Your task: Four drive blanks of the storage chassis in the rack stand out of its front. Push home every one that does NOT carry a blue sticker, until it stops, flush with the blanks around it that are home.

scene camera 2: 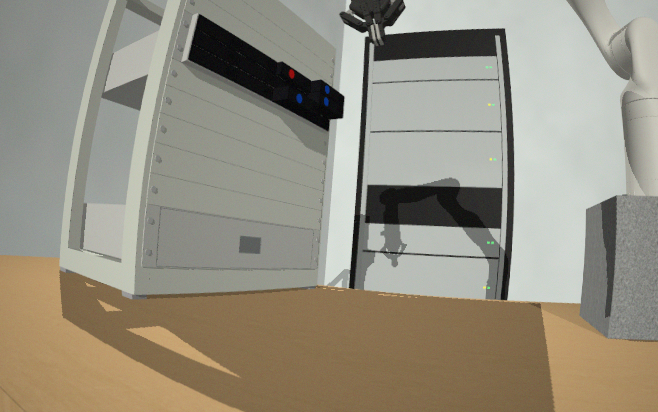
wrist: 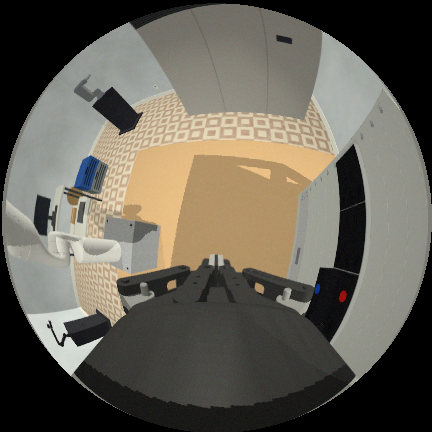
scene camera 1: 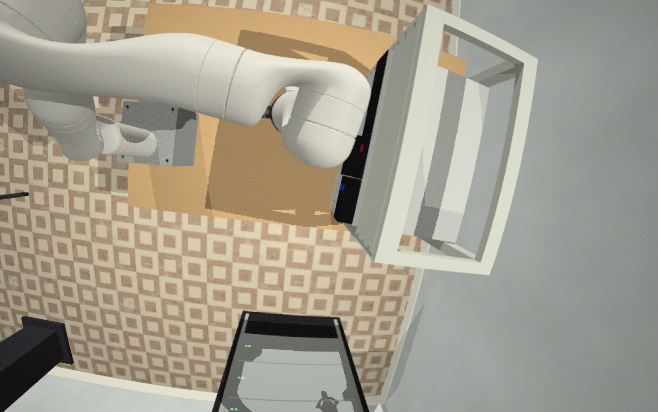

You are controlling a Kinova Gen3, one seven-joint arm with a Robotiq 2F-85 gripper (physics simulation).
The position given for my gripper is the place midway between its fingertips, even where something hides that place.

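Note:
Wrist view: my gripper [wrist: 215, 262] and a pale rack [wrist: 358, 215] are visible. Scene camera 2: I see the rack [scene camera 2: 226, 189].

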